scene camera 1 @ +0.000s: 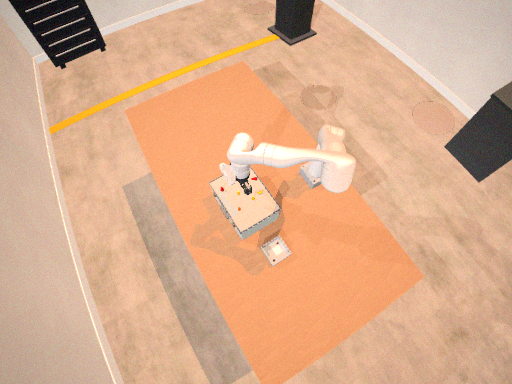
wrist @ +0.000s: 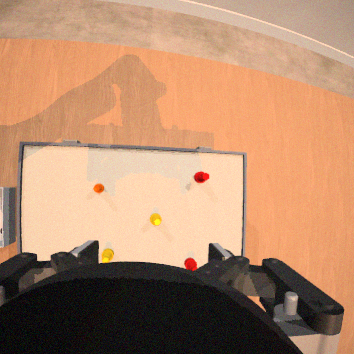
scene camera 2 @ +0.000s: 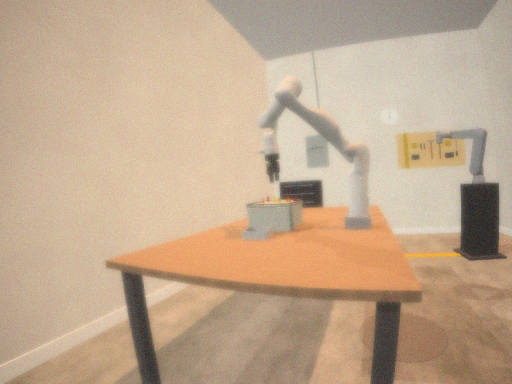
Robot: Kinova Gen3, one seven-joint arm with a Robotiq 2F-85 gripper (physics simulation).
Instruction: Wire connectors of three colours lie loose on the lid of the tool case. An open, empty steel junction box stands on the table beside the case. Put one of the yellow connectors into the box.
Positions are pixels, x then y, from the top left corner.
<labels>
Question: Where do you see a tool case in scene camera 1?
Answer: At 254, 215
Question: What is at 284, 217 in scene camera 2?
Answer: A tool case.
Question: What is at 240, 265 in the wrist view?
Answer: My gripper.
</labels>
